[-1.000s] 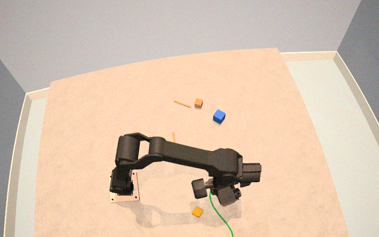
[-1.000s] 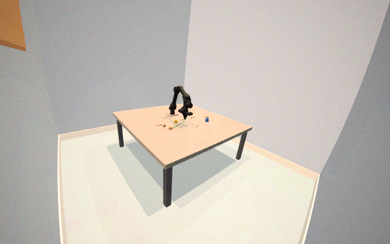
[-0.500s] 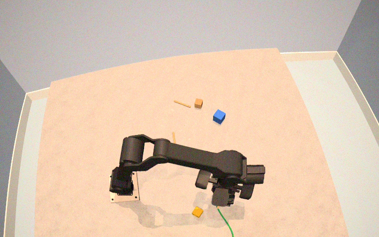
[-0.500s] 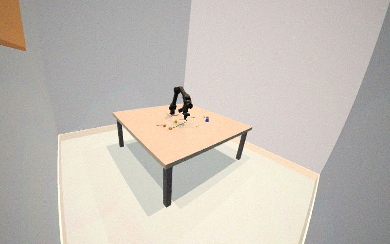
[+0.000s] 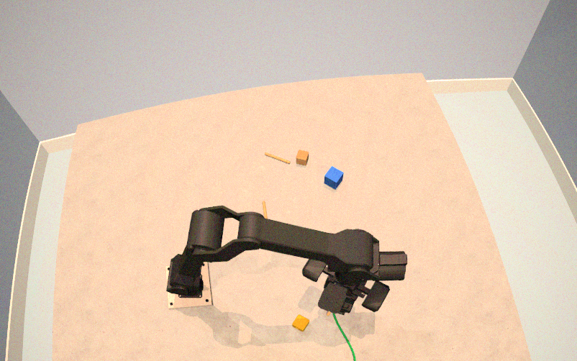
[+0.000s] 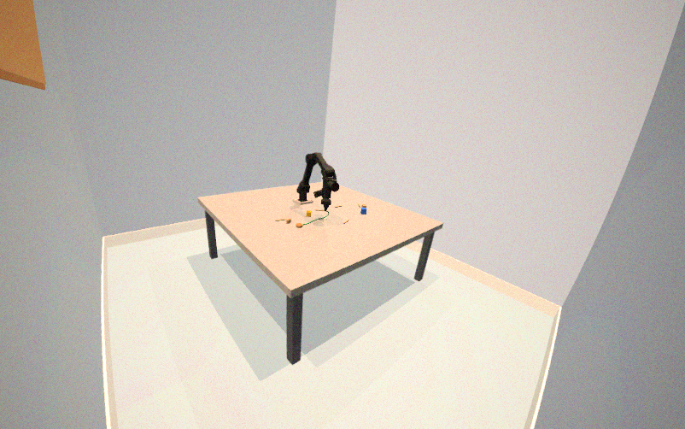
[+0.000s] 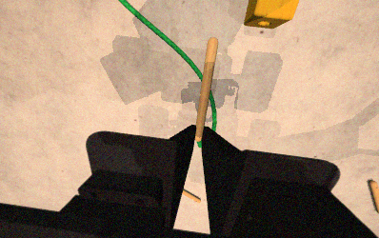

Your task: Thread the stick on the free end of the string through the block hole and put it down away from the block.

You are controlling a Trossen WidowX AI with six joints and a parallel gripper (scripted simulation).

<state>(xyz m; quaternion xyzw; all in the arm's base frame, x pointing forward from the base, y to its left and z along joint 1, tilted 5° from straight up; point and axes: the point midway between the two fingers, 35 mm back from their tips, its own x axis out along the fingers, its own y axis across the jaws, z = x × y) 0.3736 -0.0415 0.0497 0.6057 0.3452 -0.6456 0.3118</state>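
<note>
The yellow wooden block lies 100 mm behind my gripper tip, 60 mm to the right of it and 40 mm below it. From my gripper tip the other things lie so: round wooden button: 200 mm to the right, 50 mm below, 30 mm ahead; then blue cube: 330 mm to the left, 40 mm below, 10 mm ahead; then orange wedge-like piece: 240 mm to the right, 50 mm below, 40 mm behind.
</note>
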